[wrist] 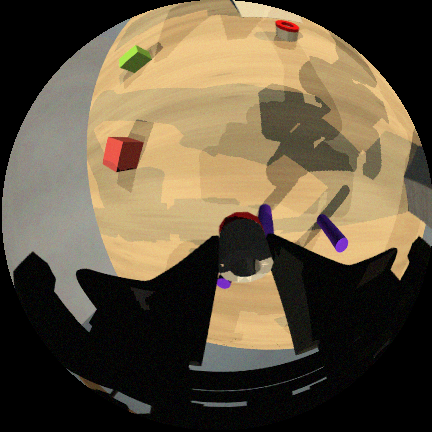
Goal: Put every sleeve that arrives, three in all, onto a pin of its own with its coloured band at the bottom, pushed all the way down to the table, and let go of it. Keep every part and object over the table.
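Note:
My gripper (pixel 242 241) is shut on a dark sleeve (pixel 244 252). The sleeve's red band shows at its far end, and a pale rim shows at its near end. A purple pin (pixel 266 219) stands just right of the sleeve, its lower part hidden by the sleeve and the right finger. Another purple pin (pixel 332 233) stands further right. A purple tip (pixel 223 283), seemingly of a third pin, shows between the left finger and the sleeve's near end. A second sleeve (pixel 287 33) stands on the table at the top of the view, its red band uppermost.
A red block (pixel 122 154) lies on the wooden table (pixel 175 110) at the left. A green block (pixel 135 59) lies towards the upper left, near the table's left edge. A dark grey object (pixel 421 172) shows at the right edge, and a pale one (pixel 260 9) at the top.

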